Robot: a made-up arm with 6 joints.
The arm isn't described. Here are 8 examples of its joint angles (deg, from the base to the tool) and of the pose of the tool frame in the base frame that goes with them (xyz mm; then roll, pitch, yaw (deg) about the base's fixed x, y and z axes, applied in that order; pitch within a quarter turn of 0, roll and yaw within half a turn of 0).
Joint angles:
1: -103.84 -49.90 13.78 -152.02 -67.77 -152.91
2: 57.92 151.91 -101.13 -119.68 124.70 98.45
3: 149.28 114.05 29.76 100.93 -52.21 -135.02
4: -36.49 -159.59 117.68 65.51 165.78 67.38
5: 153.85 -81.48 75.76 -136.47 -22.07 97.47
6: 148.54 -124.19 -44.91 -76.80 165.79 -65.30
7: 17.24 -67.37 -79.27 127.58 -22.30 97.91
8: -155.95 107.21 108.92 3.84 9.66 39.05
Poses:
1: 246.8 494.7 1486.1 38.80 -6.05 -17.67
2: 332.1 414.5 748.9 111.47 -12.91 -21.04
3: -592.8 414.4 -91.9 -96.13 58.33 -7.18
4: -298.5 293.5 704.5 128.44 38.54 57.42
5: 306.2 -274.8 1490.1 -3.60 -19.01 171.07
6: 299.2 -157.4 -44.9 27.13 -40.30 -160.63
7: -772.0 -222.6 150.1 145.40 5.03 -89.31
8: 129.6 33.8 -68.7 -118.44 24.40 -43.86
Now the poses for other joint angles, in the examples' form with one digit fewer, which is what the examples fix.
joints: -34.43 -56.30 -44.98 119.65 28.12 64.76
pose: -794 697 672 99.8 47.7 -174.5
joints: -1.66 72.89 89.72 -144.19 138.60 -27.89
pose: 633 -14 290 -21.8 -49.9 -169.2
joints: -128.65 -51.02 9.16 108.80 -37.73 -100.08
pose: 389 562 1477 -29.3 -71.6 -22.2
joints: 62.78 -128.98 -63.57 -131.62 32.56 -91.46
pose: -53 -16 -333 172.5 -5.6 47.6
